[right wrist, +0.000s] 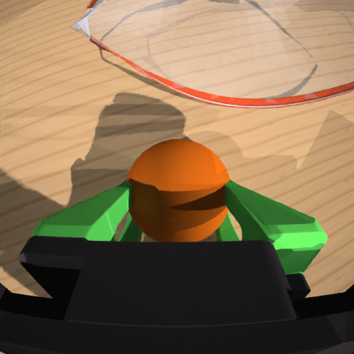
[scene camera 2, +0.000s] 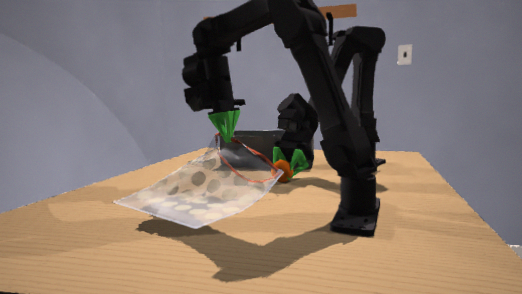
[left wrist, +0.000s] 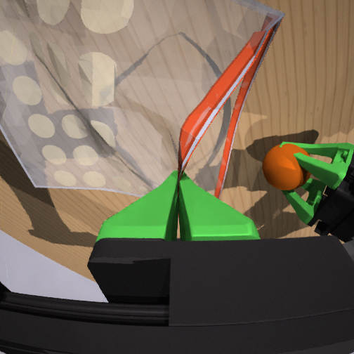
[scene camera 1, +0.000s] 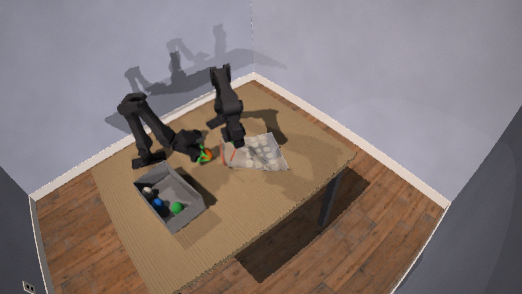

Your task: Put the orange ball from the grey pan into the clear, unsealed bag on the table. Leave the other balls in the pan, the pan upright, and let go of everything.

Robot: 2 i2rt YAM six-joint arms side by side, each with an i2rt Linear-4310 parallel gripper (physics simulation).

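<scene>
The orange ball is between the fingers of my right gripper, low over the table and outside the bag, a short gap from its red-edged mouth. The clear bag has light dots. Its mouth is partly open, facing the ball. My left gripper is shut on the bag's red rim and holds it raised. The grey pan stands upright at the lower left in scene camera 1.
In the pan are a green ball, a blue ball and a whitish ball. The wooden table has its front edge beyond the pan and bag. Both arms stand along the table's wall side.
</scene>
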